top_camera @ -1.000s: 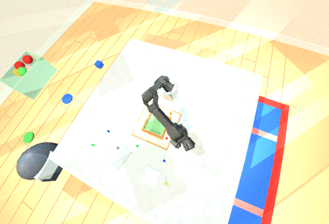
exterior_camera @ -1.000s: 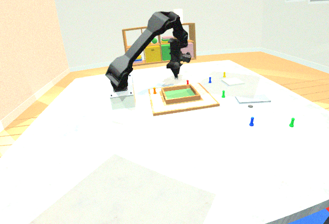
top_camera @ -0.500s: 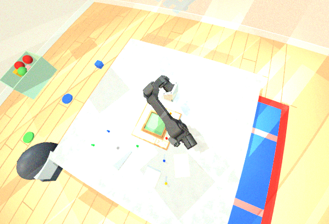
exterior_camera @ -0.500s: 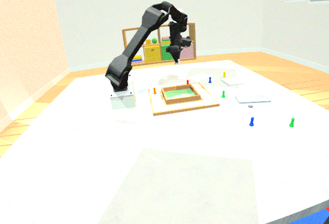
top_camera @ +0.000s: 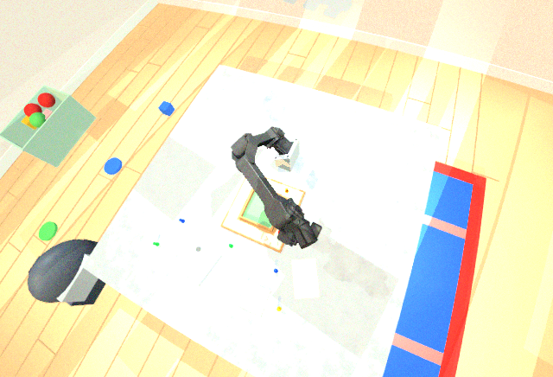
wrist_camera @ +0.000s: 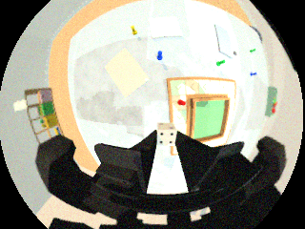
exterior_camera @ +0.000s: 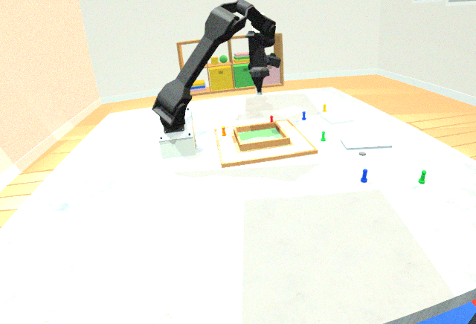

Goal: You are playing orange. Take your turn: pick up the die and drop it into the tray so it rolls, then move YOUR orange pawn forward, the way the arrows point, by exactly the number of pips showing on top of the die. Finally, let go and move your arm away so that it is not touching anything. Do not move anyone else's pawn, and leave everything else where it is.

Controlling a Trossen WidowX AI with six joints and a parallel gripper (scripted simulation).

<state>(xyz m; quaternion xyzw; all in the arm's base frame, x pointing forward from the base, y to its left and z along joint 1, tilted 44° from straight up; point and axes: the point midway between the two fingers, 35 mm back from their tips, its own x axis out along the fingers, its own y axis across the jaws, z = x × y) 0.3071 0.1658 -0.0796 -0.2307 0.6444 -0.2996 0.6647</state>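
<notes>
My gripper tip is 150 mm past the orange pawn, 110 mm to the left of it and 100 mm above it. Also, from my gripper tip: white die (right at my gripper tip); then green-floored tray (40 mm behind, 170 mm to the right, 120 mm below); then red pawn (30 mm ahead, 60 mm to the right, 100 mm below).
</notes>
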